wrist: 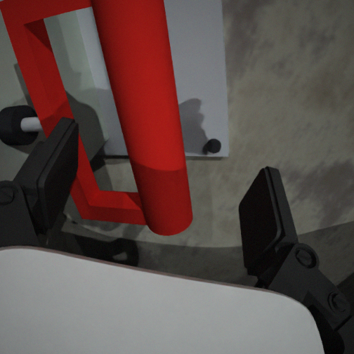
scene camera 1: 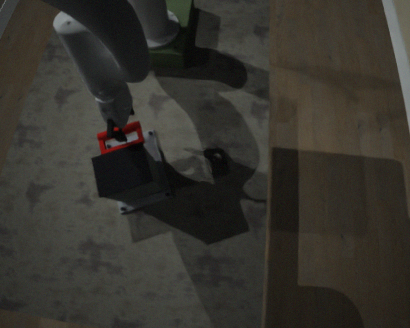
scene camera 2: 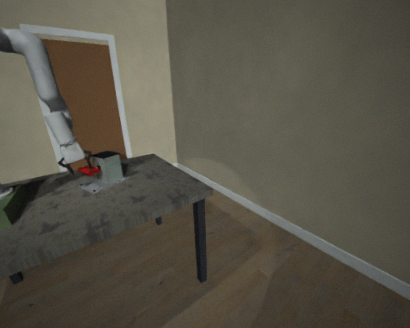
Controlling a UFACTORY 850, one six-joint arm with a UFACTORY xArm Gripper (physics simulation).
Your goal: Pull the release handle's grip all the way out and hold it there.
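The release handle's red grip (scene camera 1: 135, 126) (scene camera 2: 89, 171) (wrist: 142, 90) is a rectangular frame with a thick round outer bar. It sits close to the box-shaped housing (scene camera 1: 122, 172) (scene camera 2: 112, 169), which has a dark top and pale sides. In the wrist view a short stretch of light rod (wrist: 30, 124) shows between the frame and a black collar (wrist: 11, 126). My gripper (scene camera 1: 124, 123) (scene camera 2: 80, 169) (wrist: 166, 165) is open wide, at the grip. In the wrist view one finger overlaps the frame's inner side and the other stands apart beyond the round bar. The bar is not clamped; finger depth is hard to tell.
The housing stands on a light base plate (scene camera 1: 131, 206) (scene camera 2: 92, 188) (wrist: 202, 65) with dark bolts at its corners. The mottled grey table (scene camera 1: 60, 250) (scene camera 2: 155, 200) carries it. The arm's green base block (scene camera 1: 170, 57) (scene camera 2: 11, 205) stands on the same table.
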